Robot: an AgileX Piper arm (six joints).
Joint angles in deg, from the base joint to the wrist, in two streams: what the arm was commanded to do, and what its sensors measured. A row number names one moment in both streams.
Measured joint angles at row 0:
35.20 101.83 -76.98 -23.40 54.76 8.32
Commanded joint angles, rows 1 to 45:
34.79 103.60 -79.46 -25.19 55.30 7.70
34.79 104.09 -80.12 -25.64 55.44 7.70
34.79 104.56 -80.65 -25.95 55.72 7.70
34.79 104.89 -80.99 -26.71 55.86 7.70
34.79 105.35 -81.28 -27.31 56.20 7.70
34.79 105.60 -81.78 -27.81 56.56 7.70
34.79 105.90 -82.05 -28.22 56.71 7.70
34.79 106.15 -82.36 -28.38 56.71 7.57
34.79 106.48 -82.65 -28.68 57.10 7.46
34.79 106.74 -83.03 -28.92 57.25 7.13
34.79 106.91 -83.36 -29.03 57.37 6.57
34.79 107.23 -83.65 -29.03 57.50 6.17
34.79 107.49 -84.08 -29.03 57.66 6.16
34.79 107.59 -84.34 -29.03 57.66 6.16
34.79 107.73 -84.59 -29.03 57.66 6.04
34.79 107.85 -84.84 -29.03 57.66 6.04
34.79 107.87 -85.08 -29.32 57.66 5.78
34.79 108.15 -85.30 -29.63 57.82 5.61
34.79 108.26 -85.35 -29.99 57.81 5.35
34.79 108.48 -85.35 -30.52 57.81 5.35
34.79 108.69 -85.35 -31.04 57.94 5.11
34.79 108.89 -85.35 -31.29 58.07 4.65
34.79 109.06 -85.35 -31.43 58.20 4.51
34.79 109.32 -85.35 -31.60 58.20 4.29
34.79 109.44 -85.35 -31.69 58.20 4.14
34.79 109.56 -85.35 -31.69 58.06 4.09
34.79 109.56 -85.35 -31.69 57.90 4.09
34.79 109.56 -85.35 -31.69 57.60 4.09
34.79 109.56 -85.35 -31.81 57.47 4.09
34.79 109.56 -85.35 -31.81 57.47 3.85
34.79 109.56 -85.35 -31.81 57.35 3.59
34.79 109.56 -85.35 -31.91 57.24 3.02
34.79 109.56 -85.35 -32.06 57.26 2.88
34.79 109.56 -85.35 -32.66 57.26 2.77
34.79 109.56 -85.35 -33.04 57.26 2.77
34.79 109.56 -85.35 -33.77 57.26 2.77
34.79 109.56 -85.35 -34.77 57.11 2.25
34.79 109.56 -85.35 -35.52 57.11 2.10
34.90 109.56 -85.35 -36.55 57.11 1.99
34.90 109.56 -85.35 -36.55 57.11 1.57
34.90 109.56 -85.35 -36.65 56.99 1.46
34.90 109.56 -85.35 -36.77 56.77 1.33
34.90 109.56 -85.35 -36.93 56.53 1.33
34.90 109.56 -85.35 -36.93 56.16 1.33
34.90 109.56 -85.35 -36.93 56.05 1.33
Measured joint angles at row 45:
35.20 109.70 -85.07 -36.04 56.82 1.96
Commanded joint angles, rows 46 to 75:
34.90 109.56 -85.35 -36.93 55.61 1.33
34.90 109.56 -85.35 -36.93 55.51 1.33
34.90 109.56 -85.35 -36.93 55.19 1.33
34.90 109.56 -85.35 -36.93 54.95 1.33
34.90 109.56 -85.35 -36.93 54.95 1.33
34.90 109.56 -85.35 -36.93 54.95 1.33
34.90 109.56 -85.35 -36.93 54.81 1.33
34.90 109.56 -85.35 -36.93 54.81 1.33
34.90 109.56 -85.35 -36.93 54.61 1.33
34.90 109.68 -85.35 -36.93 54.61 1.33
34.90 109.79 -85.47 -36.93 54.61 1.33
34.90 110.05 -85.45 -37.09 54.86 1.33
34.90 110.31 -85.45 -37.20 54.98 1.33
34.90 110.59 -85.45 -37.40 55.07 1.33
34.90 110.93 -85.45 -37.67 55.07 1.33
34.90 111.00 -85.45 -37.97 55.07 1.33
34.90 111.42 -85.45 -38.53 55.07 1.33
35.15 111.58 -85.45 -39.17 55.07 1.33
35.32 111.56 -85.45 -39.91 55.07 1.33
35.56 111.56 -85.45 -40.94 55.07 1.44
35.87 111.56 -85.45 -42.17 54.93 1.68
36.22 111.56 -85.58 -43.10 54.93 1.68
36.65 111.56 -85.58 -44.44 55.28 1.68
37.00 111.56 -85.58 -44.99 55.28 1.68
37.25 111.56 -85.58 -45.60 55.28 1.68
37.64 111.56 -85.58 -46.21 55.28 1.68
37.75 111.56 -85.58 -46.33 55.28 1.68
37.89 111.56 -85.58 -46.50 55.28 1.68
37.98 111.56 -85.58 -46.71 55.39 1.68
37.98 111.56 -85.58 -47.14 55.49 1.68
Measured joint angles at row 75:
37.61 111.70 -85.18 -45.11 55.00 1.76
